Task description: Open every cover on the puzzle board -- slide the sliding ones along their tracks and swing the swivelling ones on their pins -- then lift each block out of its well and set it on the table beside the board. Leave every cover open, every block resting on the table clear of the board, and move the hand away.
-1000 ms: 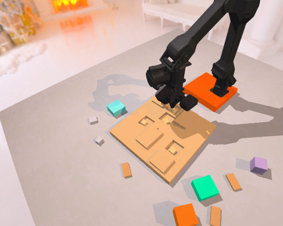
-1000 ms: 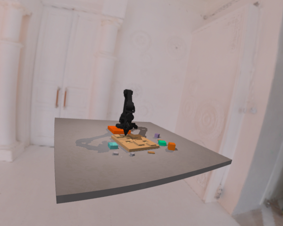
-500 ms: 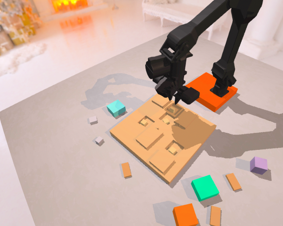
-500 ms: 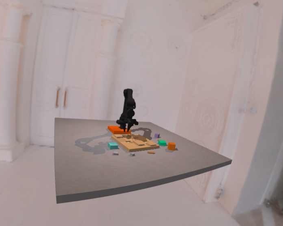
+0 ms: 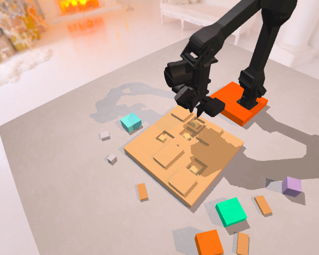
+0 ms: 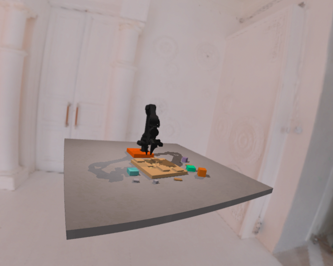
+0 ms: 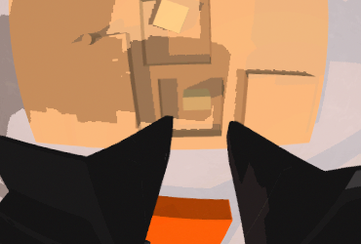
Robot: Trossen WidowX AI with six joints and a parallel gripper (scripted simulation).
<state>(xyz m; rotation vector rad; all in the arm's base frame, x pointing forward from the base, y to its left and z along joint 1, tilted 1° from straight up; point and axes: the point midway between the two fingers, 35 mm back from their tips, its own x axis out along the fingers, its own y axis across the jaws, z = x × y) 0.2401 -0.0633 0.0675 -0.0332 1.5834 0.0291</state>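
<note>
Right now my gripper tip is 36 cm to the right of the purple cube, 5 cm above it and 4 cm past it. The rest, counted from my gripper tip: orange block 31 cm to the left, 25 cm ahead, 5 cm below; cyan block 17 cm to the right, 17 cm ahead, 6 cm below; green block 30 cm to the left, 15 cm ahead, 6 cm below.
</note>
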